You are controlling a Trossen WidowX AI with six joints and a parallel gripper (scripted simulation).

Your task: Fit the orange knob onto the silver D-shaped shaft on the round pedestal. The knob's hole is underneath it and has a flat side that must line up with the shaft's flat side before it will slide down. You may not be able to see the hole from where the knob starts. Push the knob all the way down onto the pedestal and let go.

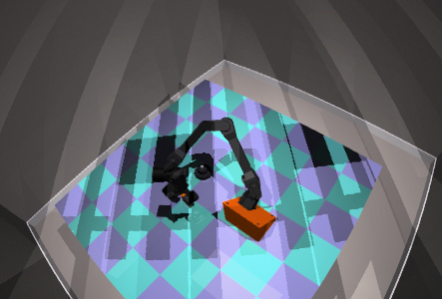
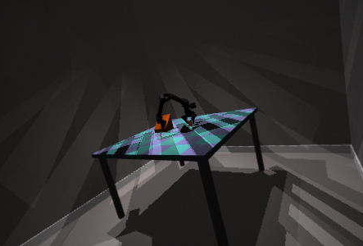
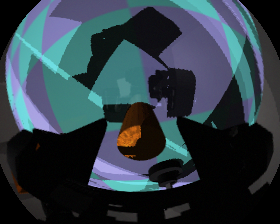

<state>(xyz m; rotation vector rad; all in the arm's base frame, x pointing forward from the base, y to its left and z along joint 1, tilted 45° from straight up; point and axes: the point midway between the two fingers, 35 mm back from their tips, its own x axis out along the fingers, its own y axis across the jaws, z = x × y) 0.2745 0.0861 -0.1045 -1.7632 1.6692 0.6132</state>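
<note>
My gripper tip is 20 mm below the orange knob. Round my gripper tip: dark round pedestal (160 mm to the right, 40 mm ahead, 10 mm above).
</note>
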